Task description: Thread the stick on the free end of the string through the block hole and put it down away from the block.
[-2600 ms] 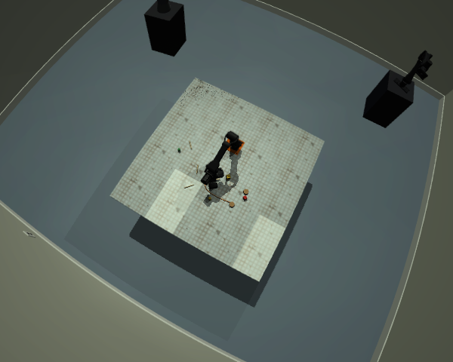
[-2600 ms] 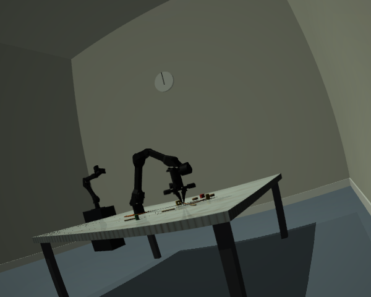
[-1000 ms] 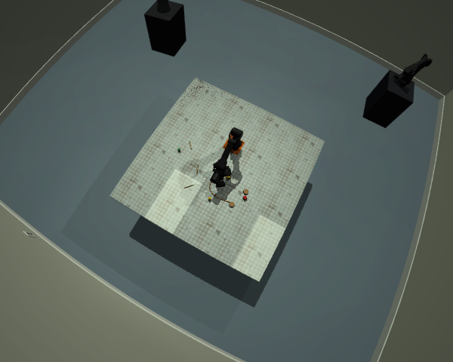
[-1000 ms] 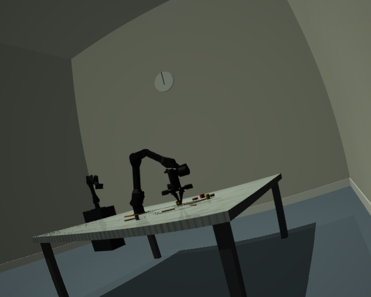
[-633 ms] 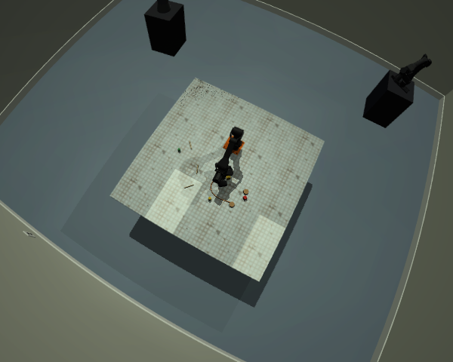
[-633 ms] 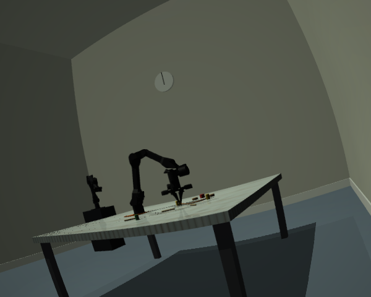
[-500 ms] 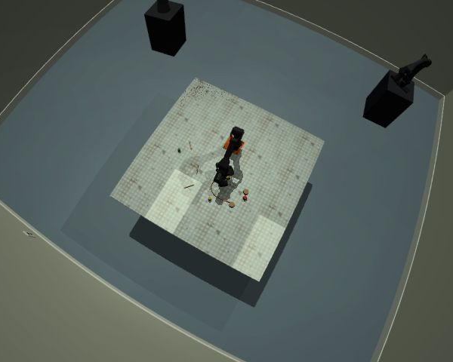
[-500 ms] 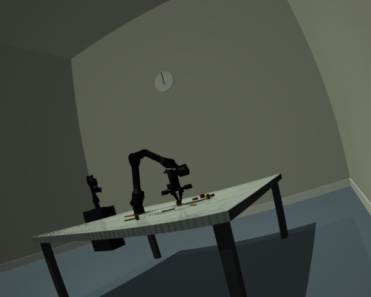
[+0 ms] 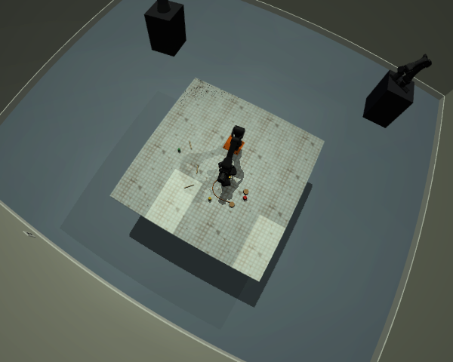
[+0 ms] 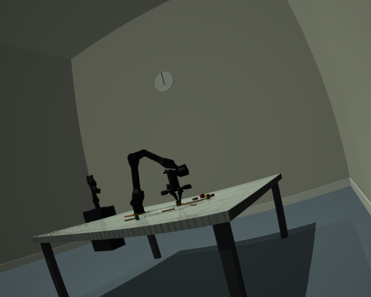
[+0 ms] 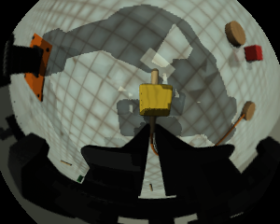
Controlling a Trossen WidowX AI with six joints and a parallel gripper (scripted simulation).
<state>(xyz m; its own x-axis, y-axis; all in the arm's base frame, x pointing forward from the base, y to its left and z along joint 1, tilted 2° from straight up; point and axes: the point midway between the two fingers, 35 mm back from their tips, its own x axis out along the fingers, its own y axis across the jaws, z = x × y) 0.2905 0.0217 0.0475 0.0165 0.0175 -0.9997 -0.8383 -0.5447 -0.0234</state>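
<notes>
Now: gripper tip 2 cm past the yellow wooden block and 3 cm to the right of it. Also, from my gripper tip: red cube 8 cm ahead, 21 cm to the left; round wooden disc 3 cm ahead, 20 cm to the left, 1 cm below; round wooden button 17 cm ahead, 14 cm to the left, 1 cm below.
</notes>
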